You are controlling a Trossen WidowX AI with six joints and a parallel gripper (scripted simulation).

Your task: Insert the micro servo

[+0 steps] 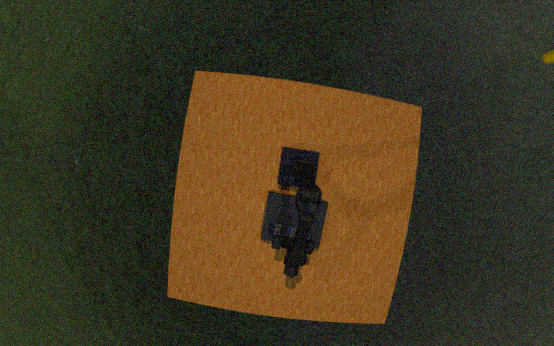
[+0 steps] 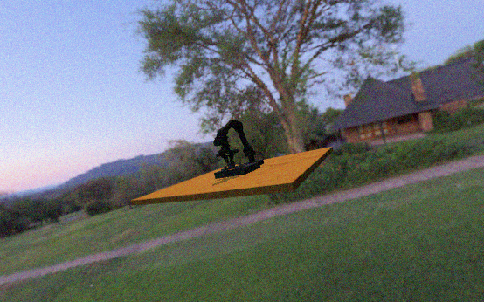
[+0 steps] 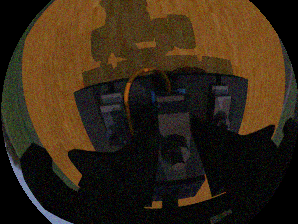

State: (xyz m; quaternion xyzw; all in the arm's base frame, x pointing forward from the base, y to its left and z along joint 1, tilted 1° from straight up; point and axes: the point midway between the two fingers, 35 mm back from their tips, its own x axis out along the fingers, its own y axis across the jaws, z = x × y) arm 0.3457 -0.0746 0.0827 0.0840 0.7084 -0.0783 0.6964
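The robot deck lies 120 mm behind my gripper tip, 70 mm below it and 30 mm to the left of it.
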